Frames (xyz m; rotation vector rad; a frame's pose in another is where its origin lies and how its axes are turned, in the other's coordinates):
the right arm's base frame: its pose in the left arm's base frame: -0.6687 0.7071 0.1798 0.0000 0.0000 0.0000
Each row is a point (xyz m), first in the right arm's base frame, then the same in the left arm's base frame.
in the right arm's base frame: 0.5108 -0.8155 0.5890
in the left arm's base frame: -0.1579 -0.1084 0.7688
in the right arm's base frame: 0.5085 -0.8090 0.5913
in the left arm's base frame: -0.1602 -0.1019 0.7711
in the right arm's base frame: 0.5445 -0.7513 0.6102
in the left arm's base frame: -0.1242 -0.0442 0.7900
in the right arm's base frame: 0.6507 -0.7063 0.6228
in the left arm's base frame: -0.0180 0.0008 0.8026
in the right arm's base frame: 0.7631 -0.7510 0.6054
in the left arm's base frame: 0.0944 -0.0439 0.7852
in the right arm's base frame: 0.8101 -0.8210 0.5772
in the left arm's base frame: 0.1414 -0.1139 0.7570
